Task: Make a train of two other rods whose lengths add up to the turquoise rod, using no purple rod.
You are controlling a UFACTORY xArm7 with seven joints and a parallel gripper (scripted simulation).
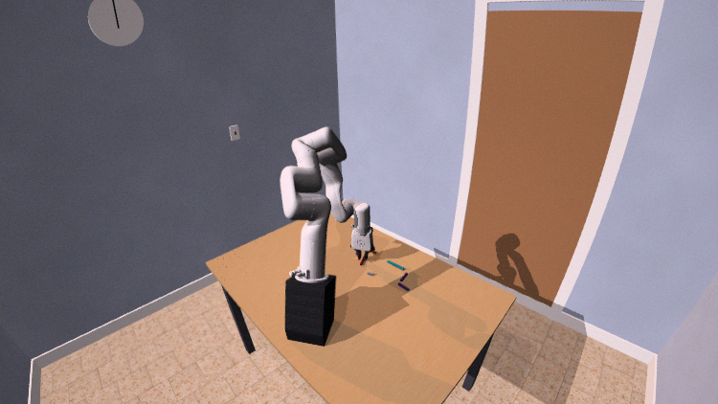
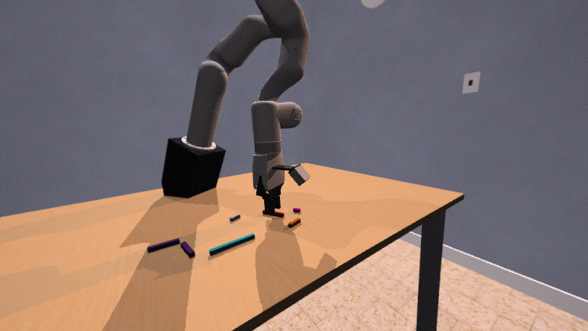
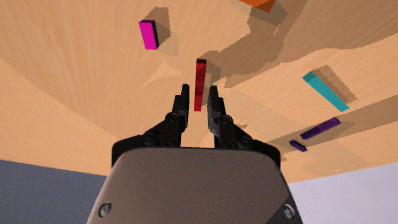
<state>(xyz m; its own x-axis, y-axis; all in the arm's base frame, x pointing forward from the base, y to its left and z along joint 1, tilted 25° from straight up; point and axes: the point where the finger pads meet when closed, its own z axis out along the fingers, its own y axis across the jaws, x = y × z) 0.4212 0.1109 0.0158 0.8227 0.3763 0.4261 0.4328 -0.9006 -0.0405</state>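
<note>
Now: the red rod 3 cm below my hand. Also, from my hand: orange rod: 9 cm ahead, 2 cm to the left, 3 cm below; then magenta rod: 3 cm ahead, 7 cm to the left, 3 cm below; then grey rod: 5 cm behind, 10 cm to the right, 3 cm below.
</note>
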